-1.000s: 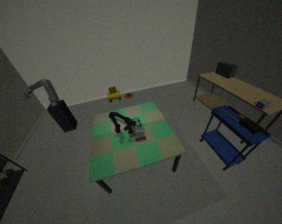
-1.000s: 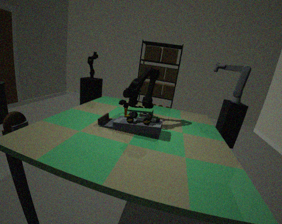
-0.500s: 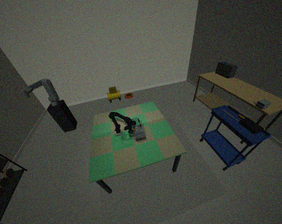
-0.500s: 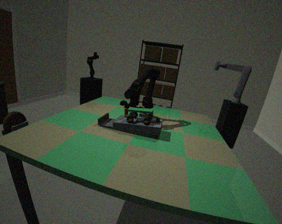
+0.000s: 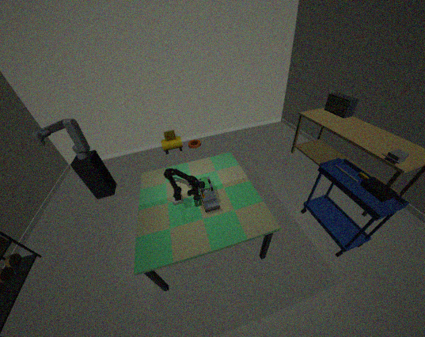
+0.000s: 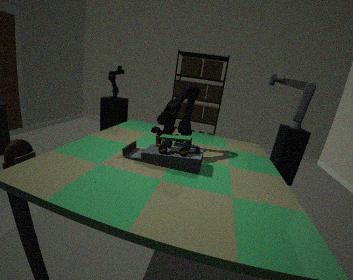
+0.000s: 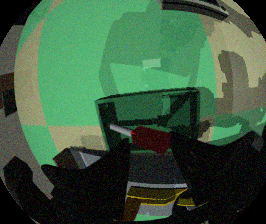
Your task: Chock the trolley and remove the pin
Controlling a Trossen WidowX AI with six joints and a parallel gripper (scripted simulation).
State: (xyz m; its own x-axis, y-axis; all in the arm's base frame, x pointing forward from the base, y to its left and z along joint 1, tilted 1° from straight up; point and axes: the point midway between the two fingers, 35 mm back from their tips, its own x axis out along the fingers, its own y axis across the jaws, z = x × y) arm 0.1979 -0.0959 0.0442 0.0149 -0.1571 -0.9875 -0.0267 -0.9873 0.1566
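My gripper tip is 50 mm above the dark green tray. The rest, counted from my gripper tip: red-headed stop pin (20 mm to the right, 10 mm below); yellow chock (70 mm ahead, 40 mm above); grey ramp (120 mm ahead, 90 mm to the left, 10 mm above).
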